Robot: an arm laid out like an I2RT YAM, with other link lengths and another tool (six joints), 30 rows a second.
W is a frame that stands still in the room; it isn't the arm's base.
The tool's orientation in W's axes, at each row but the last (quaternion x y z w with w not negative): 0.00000 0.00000 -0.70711 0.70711; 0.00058 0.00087 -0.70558 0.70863; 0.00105 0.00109 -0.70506 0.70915; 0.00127 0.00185 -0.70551 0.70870; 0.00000 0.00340 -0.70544 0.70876; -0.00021 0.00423 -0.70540 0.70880; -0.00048 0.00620 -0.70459 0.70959; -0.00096 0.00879 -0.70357 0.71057; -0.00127 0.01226 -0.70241 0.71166; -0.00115 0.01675 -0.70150 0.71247; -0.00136 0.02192 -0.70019 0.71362; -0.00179 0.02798 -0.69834 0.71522
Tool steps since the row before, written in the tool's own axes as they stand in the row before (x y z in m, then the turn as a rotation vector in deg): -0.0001 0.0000 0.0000 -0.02 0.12 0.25; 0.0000 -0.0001 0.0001 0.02 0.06 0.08; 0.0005 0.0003 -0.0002 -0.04 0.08 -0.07; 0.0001 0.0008 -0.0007 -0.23 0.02 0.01; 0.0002 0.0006 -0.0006 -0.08 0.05 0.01; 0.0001 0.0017 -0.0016 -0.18 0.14 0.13; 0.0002 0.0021 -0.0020 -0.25 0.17 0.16; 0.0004 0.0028 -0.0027 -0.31 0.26 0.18; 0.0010 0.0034 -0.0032 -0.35 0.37 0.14; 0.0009 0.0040 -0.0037 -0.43 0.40 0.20; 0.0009 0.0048 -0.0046 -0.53 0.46 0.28; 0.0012 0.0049 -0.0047 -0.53 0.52 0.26
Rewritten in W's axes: 0.0000 0.0001 0.0000 0.12 0.02 0.25; -0.0001 0.0000 0.0001 0.06 -0.02 0.08; 0.0003 -0.0005 -0.0002 0.08 0.04 -0.07; 0.0008 -0.0001 -0.0007 0.02 0.23 0.01; 0.0006 -0.0002 -0.0006 0.05 0.08 0.01; 0.0017 -0.0001 -0.0016 0.14 0.18 0.13; 0.0021 -0.0002 -0.0020 0.17 0.25 0.16; 0.0028 -0.0003 -0.0027 0.26 0.31 0.18; 0.0034 -0.0009 -0.0033 0.37 0.35 0.14; 0.0039 -0.0008 -0.0038 0.40 0.43 0.20; 0.0047 -0.0007 -0.0048 0.46 0.53 0.28; 0.0047 -0.0009 -0.0049 0.52 0.53 0.26
